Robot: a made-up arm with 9 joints.
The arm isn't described. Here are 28 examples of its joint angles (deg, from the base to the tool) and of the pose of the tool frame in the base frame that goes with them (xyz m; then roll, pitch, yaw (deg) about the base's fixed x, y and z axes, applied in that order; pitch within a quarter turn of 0, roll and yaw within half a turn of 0).
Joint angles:
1: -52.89 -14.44 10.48 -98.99 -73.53 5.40 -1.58 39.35 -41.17
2: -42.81 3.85 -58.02 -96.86 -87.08 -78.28 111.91 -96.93 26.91
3: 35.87 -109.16 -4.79 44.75 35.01 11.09 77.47 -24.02 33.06
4: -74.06 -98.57 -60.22 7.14 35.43 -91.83 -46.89 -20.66 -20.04
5: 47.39 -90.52 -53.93 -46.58 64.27 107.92 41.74 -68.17 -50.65
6: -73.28 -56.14 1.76 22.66 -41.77 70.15 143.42 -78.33 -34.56
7: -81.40 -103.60 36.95 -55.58 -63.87 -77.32 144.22 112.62 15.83
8: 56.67 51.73 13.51 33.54 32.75 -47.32 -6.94 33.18 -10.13
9: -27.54 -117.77 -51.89 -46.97 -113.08 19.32 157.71 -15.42 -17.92
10: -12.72 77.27 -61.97 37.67 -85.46 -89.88 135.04 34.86 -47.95
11: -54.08 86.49 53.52 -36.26 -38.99 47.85 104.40 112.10 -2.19
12: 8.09 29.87 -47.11 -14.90 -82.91 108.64 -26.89 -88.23 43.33
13: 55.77 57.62 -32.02 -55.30 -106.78 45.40 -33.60 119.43 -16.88
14: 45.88 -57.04 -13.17 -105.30 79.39 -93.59 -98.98 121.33 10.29
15: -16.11 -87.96 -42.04 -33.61 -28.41 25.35 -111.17 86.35 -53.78
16: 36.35 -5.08 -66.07 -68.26 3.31 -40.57 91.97 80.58 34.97
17: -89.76 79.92 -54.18 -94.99 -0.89 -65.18 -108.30 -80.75 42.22
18: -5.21 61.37 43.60 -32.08 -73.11 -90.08 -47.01 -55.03 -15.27
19: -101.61 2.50 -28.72 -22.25 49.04 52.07 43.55 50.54 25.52
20: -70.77 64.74 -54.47 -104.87 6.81 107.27 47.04 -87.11 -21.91
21: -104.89 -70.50 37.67 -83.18 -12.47 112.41 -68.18 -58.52 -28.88
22: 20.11 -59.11 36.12 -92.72 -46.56 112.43 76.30 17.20 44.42
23: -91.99 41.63 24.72 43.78 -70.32 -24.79 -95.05 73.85 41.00
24: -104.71 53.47 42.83 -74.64 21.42 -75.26 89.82 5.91 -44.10
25: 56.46 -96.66 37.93 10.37 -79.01 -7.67 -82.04 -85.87 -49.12
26: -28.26 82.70 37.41 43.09 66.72 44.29 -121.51 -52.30 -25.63
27: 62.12 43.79 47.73 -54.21 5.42 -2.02 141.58 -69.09 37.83
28: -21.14 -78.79 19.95 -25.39 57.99 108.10 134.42 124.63 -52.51
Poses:
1: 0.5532 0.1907 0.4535 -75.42 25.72 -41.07
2: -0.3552 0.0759 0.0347 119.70 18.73 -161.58
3: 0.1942 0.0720 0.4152 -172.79 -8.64 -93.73
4: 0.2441 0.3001 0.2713 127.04 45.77 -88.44
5: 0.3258 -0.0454 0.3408 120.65 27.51 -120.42
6: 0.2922 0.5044 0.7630 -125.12 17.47 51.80
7: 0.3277 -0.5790 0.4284 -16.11 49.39 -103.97
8: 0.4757 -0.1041 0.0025 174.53 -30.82 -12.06
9: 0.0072 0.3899 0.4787 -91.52 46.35 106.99
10: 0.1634 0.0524 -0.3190 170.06 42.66 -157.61
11: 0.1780 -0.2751 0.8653 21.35 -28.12 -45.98
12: -0.4838 0.0211 0.2169 -107.45 5.74 171.92
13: -0.3510 0.0901 1.0070 -85.49 -64.08 79.66
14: 0.2674 0.4236 -0.2258 -121.03 59.99 -22.65
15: -0.1002 0.9004 0.2547 -134.45 43.89 58.91
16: 0.1695 0.7230 0.3585 130.73 -60.69 139.16
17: 0.5200 0.5371 0.0577 141.27 4.68 58.68
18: 0.2908 0.1188 0.2810 161.47 -13.87 -62.76
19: 0.4798 0.2690 0.7536 -5.86 15.13 -25.24
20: -0.0298 -0.0448 0.3948 -74.50 9.25 -92.00
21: 0.1145 0.0766 0.5338 -172.00 12.15 178.15
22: 0.3362 -0.1955 0.5021 90.20 -20.84 58.01
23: 0.6659 0.5578 0.4899 -5.27 54.32 6.29
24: 0.4196 -0.1257 0.1939 102.04 -56.49 -14.06
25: 0.5154 0.1012 0.5556 -27.42 -49.65 79.81
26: 0.0525 0.0096 0.3778 -161.32 -19.12 -175.07
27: 0.3937 -0.1228 0.1233 121.55 3.17 -22.39
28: -0.4483 0.3343 -0.1844 125.75 7.87 132.25
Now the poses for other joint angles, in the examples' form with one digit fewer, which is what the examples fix.
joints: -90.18 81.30 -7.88 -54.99 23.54 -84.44 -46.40 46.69 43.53
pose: 0.041 -0.273 -0.036 130.0 7.1 -19.2
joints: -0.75 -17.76 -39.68 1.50 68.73 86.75 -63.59 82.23 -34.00
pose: -0.578 -0.239 0.204 -167.9 -13.4 174.9
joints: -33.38 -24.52 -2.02 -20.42 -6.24 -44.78 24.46 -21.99 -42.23
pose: 0.099 0.091 0.248 85.8 11.8 5.6
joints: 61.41 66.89 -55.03 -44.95 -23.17 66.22 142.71 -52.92 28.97
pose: 0.221 0.123 0.087 -176.2 39.6 -20.2
